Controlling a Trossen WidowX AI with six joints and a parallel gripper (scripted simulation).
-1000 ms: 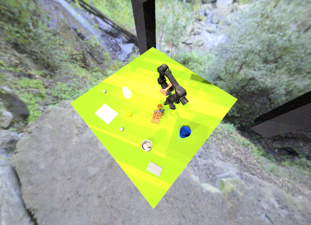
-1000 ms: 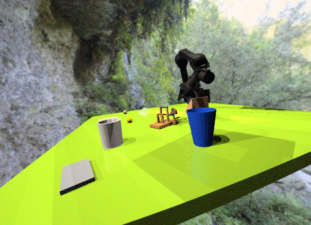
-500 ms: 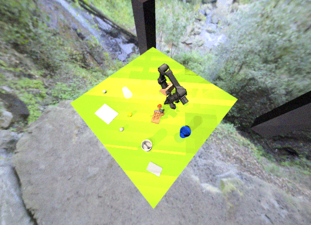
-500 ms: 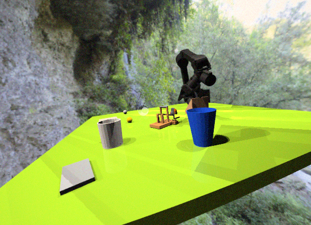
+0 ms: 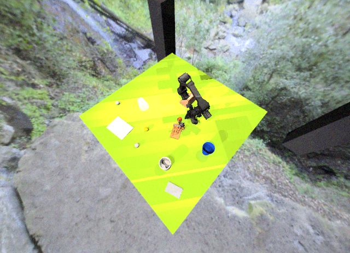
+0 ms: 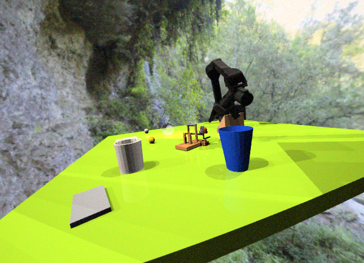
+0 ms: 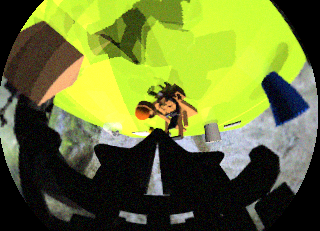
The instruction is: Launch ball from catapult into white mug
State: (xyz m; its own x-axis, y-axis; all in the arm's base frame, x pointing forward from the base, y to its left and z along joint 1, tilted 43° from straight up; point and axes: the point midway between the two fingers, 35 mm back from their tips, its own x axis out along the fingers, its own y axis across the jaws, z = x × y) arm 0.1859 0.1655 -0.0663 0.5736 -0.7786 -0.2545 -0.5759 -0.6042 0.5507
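Right now the orange ball is 50 mm to the right of my gripper tip, 40 mm below it and 10 mm ahead of it. From my gripper tip the other things lie so: yellow ball: 280 mm ahead, 220 mm to the right, 90 mm below; then blue cup: 310 mm to the left, 80 mm ahead, 70 mm below; then wooden catapult: 70 mm ahead, 50 mm below, 10 mm to the right.
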